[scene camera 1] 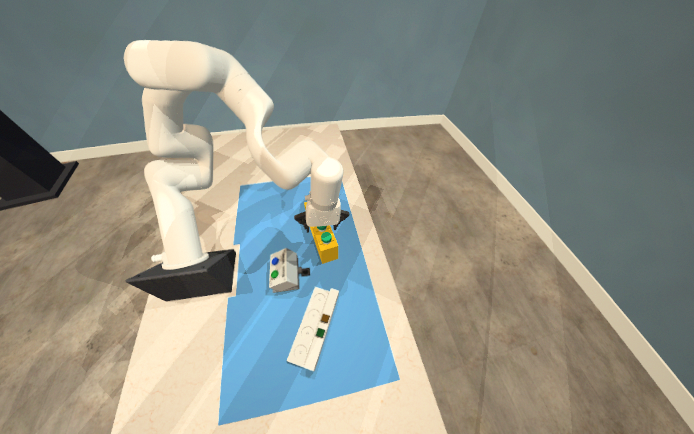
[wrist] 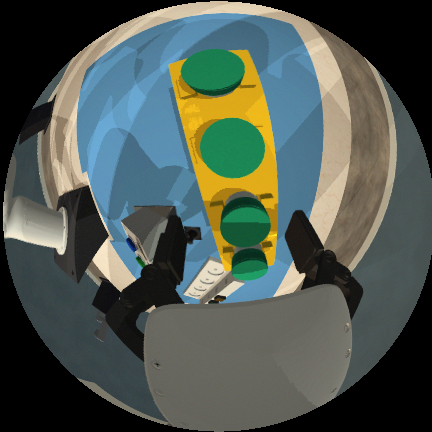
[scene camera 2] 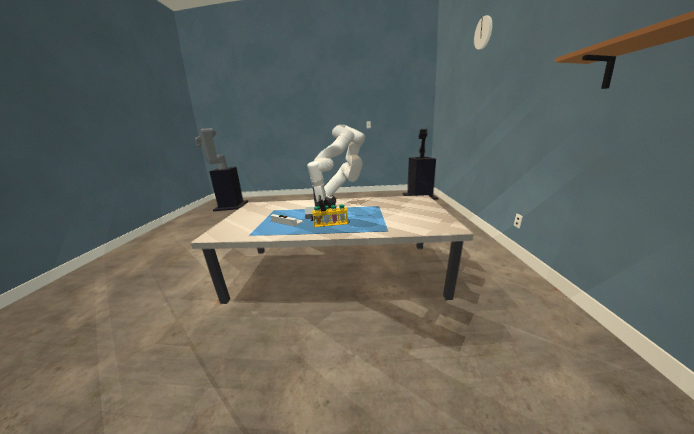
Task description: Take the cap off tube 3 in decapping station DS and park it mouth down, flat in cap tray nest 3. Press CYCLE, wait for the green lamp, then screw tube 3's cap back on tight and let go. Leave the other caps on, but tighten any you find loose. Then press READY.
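Frame: origin at the arm's base, x ahead, y left, z up, level; millimetres.
Where they show: gripper, between the fingertips: [scene camera 1: 321,227] [wrist: 238,225] [scene camera 2: 324,208]; arm's base, origin of its link: [scene camera 1: 186,262] [wrist: 60,230] [scene camera 2: 326,193].
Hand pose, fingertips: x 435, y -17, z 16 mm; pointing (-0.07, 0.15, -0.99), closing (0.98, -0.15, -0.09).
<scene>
Things, the pixels of their top centre, and the offset from my fingertips. "*": a spot on its surface instead.
- yellow decapping station, centre of its top: [wrist: 238,181] [scene camera 1: 319,221] [scene camera 2: 329,208] dx +4, dy +33, dz -7 mm
- far cap, centre of its top: [wrist: 211,66] dx +2, dy +111, dz +11 mm
- second cap, centre of its top: [wrist: 232,147] dx +3, dy +59, dz +11 mm
- third cap, centre of its top: [wrist: 245,229] dx +5, dy +7, dz +13 mm
- white cap tray, centre of its top: [wrist: 205,299] [scene camera 1: 313,322] [scene camera 2: 285,214] dx -102, dy -268, dz -56 mm
- grey control box, centre of its top: [wrist: 142,263] [scene camera 1: 281,264] [scene camera 2: 313,205] dx -154, dy -78, dz -26 mm
- blue button, centre of its top: [scene camera 1: 274,260] dx -172, dy -52, dz -35 mm
- green button, centre of its top: [scene camera 1: 274,273] dx -180, dy -96, dz -35 mm
- small black block, a spot on its surface: [wrist: 192,233] [scene camera 1: 305,270] * dx -85, dy -87, dz -104 mm
- brown square, a spot on its surface: [scene camera 1: 325,318] * dx -67, dy -270, dz -56 mm
- dark green square, a spot on its surface: [scene camera 1: 319,333] * dx -94, dy -302, dz -56 mm
The yellow decapping station [scene camera 1: 329,253] [wrist: 225,107] stands on the blue mat with green-capped tubes in a row. In the wrist view, the caps are a far cap [wrist: 213,71], a second cap [wrist: 232,148], a third cap [wrist: 245,227] and a near cap [wrist: 250,266]. Tube numbers are not readable. My gripper [scene camera 1: 322,226] [wrist: 238,225] is open and empty above the station, its fingers to either side of the row. The white cap tray [scene camera 1: 310,364] [scene camera 2: 291,222] [wrist: 225,287] shows empty nests. The grey control box [scene camera 1: 292,272] [wrist: 155,220] has a blue button [scene camera 1: 275,261] and a green button [scene camera 1: 274,274].
A small black block [scene camera 1: 305,271] [wrist: 192,233] sticks out from the control box's side toward the station. The cap tray bears a brown square [scene camera 1: 325,318] and a dark green square [scene camera 1: 319,333]. The arm's black base [scene camera 1: 184,281] stands at the mat's side.
</scene>
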